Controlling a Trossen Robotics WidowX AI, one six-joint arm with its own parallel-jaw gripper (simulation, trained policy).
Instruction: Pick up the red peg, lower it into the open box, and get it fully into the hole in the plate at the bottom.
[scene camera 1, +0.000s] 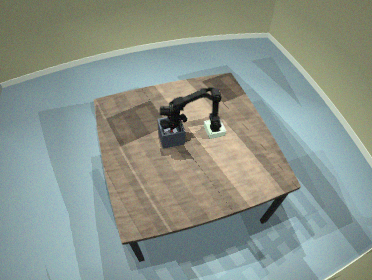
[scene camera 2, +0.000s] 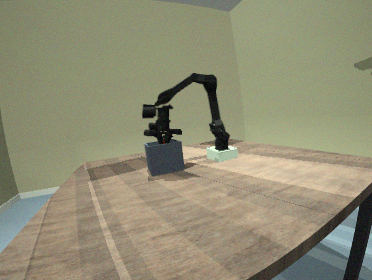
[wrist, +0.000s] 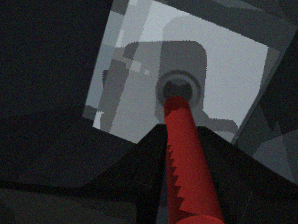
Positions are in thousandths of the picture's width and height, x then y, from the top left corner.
The gripper (wrist: 602, 600) is 10 cm from the lens. A box (wrist: 206, 275): 14 cm from the lens. A pale plate (wrist: 757, 315) is 14 cm from the lens.
